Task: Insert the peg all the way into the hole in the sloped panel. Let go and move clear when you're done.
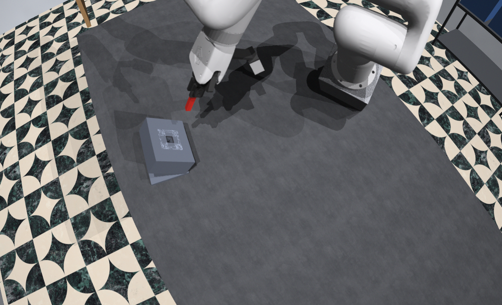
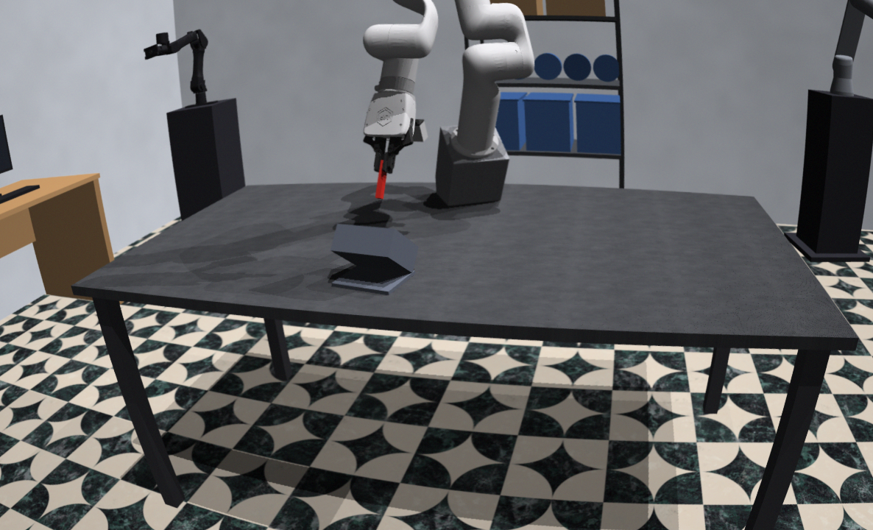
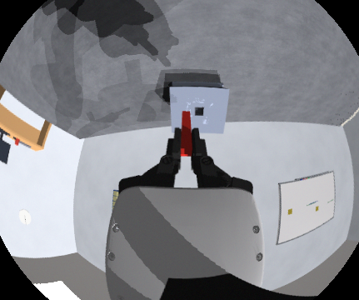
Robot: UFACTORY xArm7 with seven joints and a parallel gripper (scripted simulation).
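Now: the flat plate 21 cm below my hand, 13 cm ahead of it and 1 cm to the right of it. Round my hand: red peg (3 cm below, 1 cm ahead).
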